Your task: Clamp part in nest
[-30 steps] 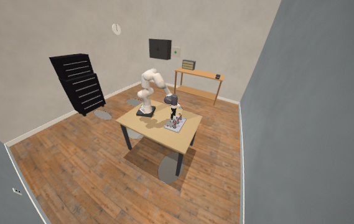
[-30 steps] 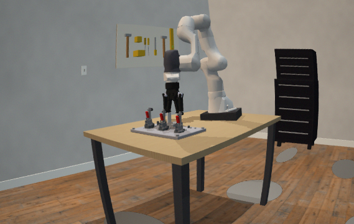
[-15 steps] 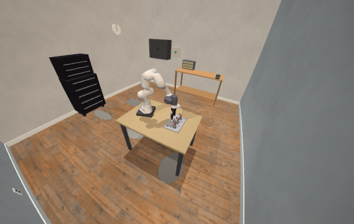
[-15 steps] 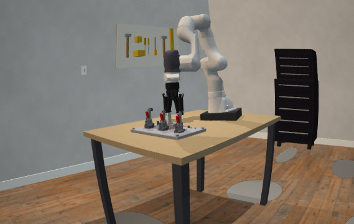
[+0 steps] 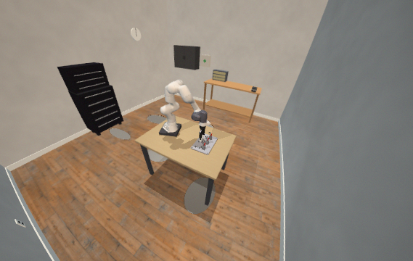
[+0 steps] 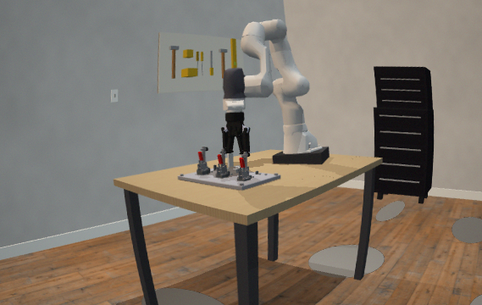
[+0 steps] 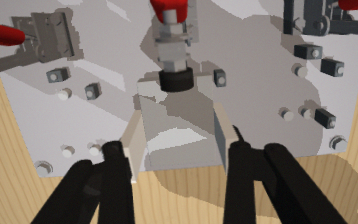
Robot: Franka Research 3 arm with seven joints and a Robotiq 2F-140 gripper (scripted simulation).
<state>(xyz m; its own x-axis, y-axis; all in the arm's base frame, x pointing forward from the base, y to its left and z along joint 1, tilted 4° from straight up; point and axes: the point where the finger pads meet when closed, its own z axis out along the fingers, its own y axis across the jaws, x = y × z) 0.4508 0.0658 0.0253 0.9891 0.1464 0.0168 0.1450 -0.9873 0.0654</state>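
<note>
The grey part lies 30 mm below my hand. Round my hand: grey fixture plate: 50 mm below, 50 mm ahead; then clamp: 100 mm to the right, 100 mm ahead.
</note>
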